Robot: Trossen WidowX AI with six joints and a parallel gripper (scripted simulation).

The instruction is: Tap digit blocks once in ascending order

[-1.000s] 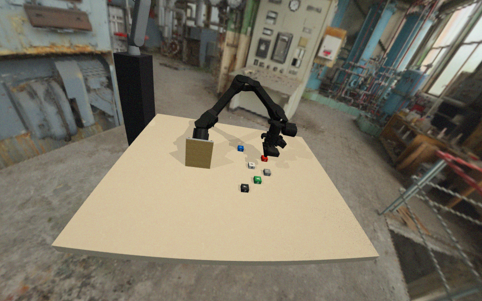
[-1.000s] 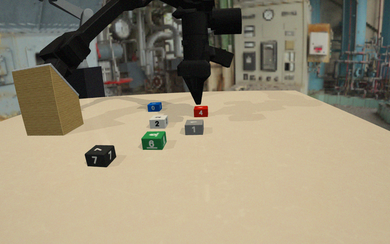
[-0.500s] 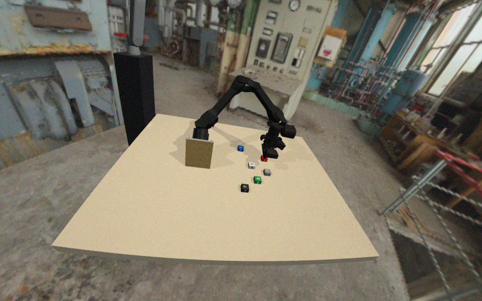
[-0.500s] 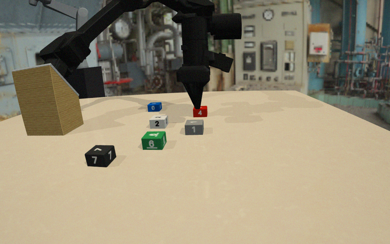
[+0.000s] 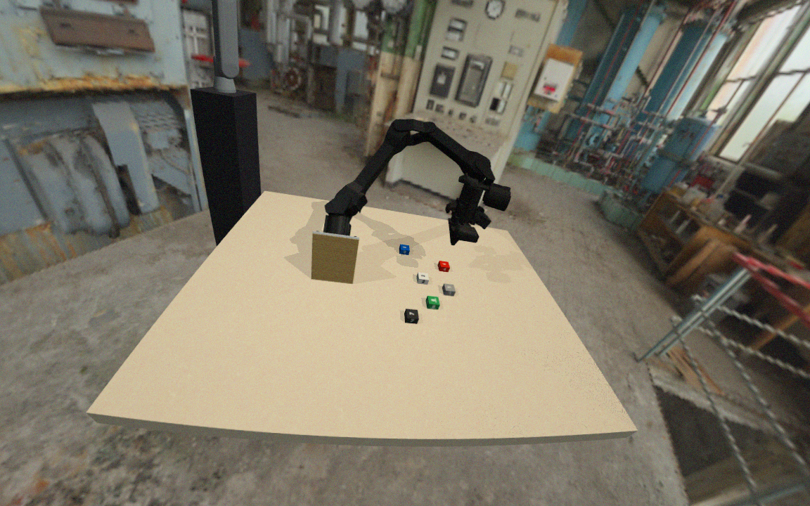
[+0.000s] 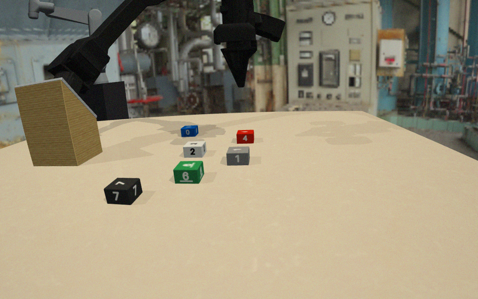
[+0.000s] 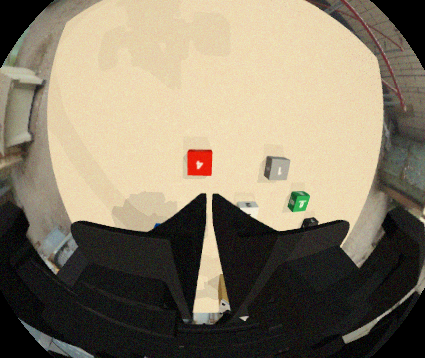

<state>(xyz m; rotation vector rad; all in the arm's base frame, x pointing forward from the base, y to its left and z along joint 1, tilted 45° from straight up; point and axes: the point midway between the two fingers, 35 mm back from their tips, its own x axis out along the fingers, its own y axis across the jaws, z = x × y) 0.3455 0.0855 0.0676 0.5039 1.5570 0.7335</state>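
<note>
Now: gripper tip 40 mm past the green block, 170 mm to the left of it and 100 mm above it. From my gripper tip the other things lie so: white block: 70 mm behind, 70 mm to the right, 100 mm below; red block: 10 mm to the left, 100 mm below; grey block: 10 mm ahead, 100 mm to the right, 100 mm below.
</note>
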